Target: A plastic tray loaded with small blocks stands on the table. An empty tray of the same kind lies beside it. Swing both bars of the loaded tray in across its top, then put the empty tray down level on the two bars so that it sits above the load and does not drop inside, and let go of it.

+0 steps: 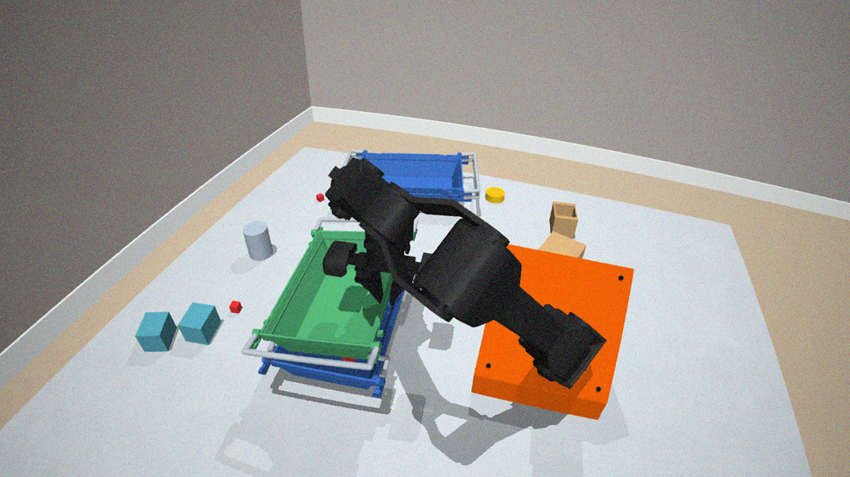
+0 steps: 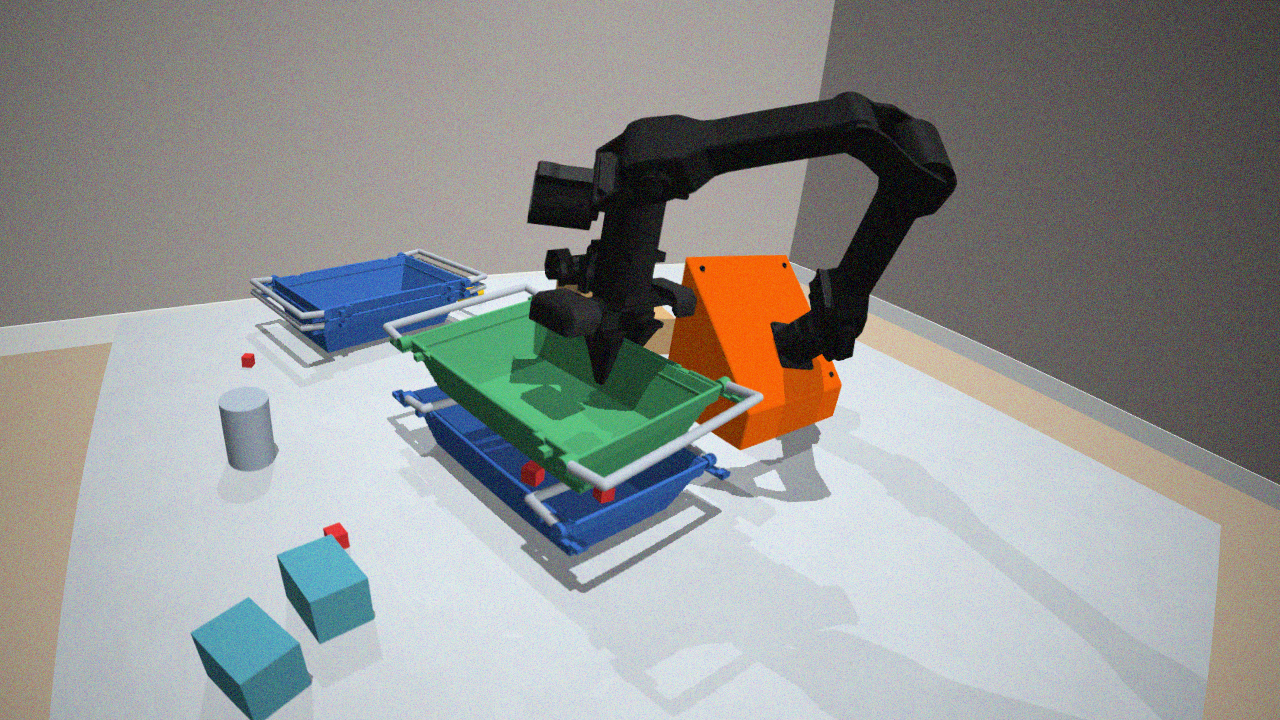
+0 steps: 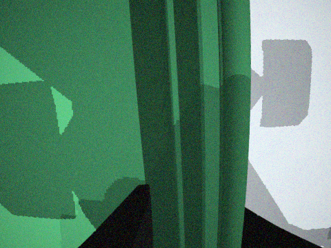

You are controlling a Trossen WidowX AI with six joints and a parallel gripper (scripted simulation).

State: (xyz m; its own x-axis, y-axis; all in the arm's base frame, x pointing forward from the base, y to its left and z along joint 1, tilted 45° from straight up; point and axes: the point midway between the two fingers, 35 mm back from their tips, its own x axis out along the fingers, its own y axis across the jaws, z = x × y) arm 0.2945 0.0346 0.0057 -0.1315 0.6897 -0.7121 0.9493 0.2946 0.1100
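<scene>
The green tray is 7 cm ahead of my gripper tip, 3 cm above it and 2 cm to the left of it. Round my gripper tip: brown box 48 cm to the right, 20 cm behind, 8 cm below; grey cylinder 38 cm ahead, 8 cm to the right, 6 cm below; yellow disc 53 cm to the right, 8 cm below, 1 cm behind.
</scene>
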